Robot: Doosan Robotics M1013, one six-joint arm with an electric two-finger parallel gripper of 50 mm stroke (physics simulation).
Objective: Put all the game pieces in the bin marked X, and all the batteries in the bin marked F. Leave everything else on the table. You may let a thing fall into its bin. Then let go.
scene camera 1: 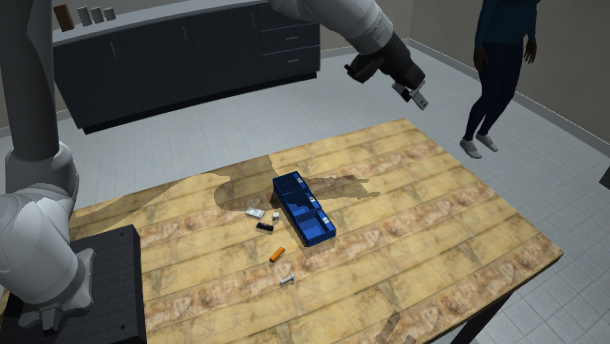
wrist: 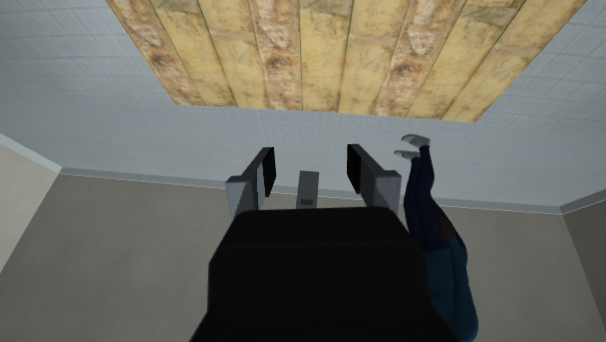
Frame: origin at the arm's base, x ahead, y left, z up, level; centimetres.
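Seen in the pictures: gripper, between the fingertips: (scene camera 1: 417,102) (wrist: 310,160); arm's base, origin of its link: (scene camera 1: 60,287).
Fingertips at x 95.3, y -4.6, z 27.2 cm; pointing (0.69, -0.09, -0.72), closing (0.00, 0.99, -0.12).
Observation:
Offsets run from my fingertips to a thing's middle. "pt": to the spot under its first point. Level surfaces: height alone.
My gripper (scene camera 1: 414,101) (wrist: 310,160) is open and empty, high above the table's far right side in the scene view. A blue tray {pt dx -28.0, dy -4.1, dz -31.8 cm} (scene camera 1: 321,239) with three bins in a row stands mid-table; its small labels are too small to read, and no pieces show inside. To its left lie a white domino-like block {dx -41.0, dy +13.7, dz -32.6 cm} (scene camera 1: 255,213), a small white die {dx -36.0, dy +9.4, dz -32.2 cm} (scene camera 1: 275,216) and a black cylinder {dx -40.2, dy +7.2, dz -32.3 cm} (scene camera 1: 265,227), which looks like a battery. An orange cylinder {dx -40.1, dy -3.1, dz -32.3 cm} (scene camera 1: 277,254), perhaps a battery, lies nearer the front. A silver bolt {dx -40.7, dy -11.2, dz -32.5 cm} (scene camera 1: 287,279) lies in front of it.
The wooden table {dz -33.0 cm} (scene camera 1: 450,225) (wrist: 320,60) carries the tray. The arm's base stands on a black block (scene camera 1: 115,295) at the left. A person (scene camera 1: 502,75) (wrist: 435,220) stands beyond the table's right side. Dark cabinets (scene camera 1: 185,60) stand behind.

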